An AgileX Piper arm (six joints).
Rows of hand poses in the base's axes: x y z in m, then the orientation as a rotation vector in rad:
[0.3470, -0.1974, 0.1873, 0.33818, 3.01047, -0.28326]
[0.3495, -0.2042, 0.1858, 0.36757, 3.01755, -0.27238]
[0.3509, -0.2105, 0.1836, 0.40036, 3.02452, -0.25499]
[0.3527, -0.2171, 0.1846, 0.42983, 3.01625, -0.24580]
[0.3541, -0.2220, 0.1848, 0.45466, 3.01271, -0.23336]
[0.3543, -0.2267, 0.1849, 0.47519, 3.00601, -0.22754]
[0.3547, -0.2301, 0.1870, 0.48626, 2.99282, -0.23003]
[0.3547, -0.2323, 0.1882, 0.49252, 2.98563, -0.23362]
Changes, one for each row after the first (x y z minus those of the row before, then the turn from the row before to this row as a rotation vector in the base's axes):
[0.0025, -0.0068, -0.0015, 0.00943, 0.00666, -0.01899]
[0.0014, -0.0063, -0.0022, 0.01369, 0.00605, -0.02091]
[0.0018, -0.0066, 0.0010, 0.00563, -0.00734, -0.01908]
[0.0014, -0.0049, 0.0002, 0.00840, -0.00338, -0.01592]
[0.0002, -0.0047, 0.0001, 0.00343, -0.00553, -0.01344]
[0.0004, -0.0034, 0.0021, -0.00360, -0.01124, -0.00778]
[0.0000, -0.0022, 0.0012, -0.00337, -0.00568, -0.00450]

